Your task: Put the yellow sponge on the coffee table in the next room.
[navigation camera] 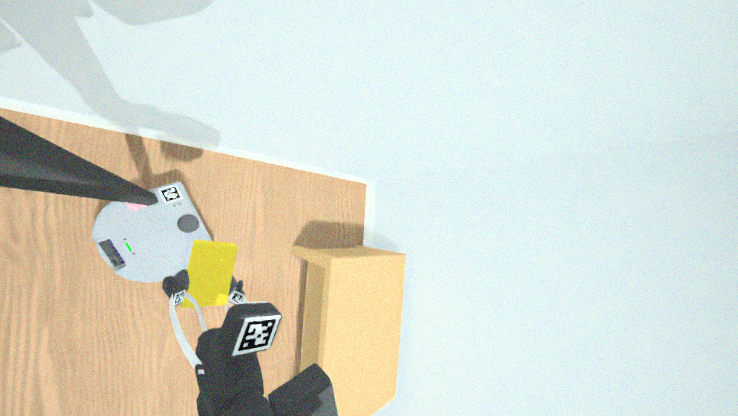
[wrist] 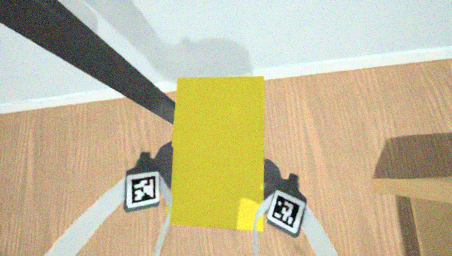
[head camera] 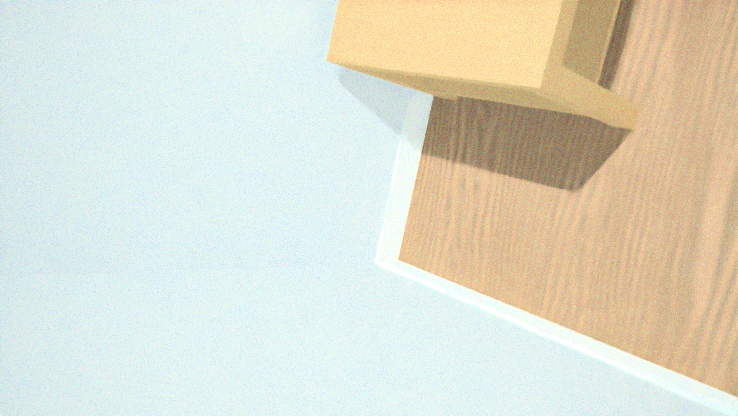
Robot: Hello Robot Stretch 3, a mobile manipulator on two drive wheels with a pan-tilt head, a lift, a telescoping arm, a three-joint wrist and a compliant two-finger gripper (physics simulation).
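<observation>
The yellow sponge (navigation camera: 210, 273) (wrist: 218, 150) is a flat-faced rectangular block held between the two dark fingertips of my gripper (navigation camera: 207, 289) (wrist: 219, 168). My gripper is shut on it, with one fingertip against each long side. In the navigation camera view the sponge is over the edge of my grey round base, above the wooden floor. In the wrist view it fills the middle, its far end overlapping the skirting. The coffee table does not show in any of the three views.
A light wooden box-like piece of furniture (head camera: 444, 41) (navigation camera: 361, 310) (wrist: 420, 189) stands against the wall near a room corner, to the right of my gripper in the navigation camera view. Pale walls (head camera: 180, 206) (navigation camera: 542, 206) with white skirting meet the wooden floor (head camera: 594, 248) (navigation camera: 268, 206). My base (navigation camera: 149, 242) is close to one wall.
</observation>
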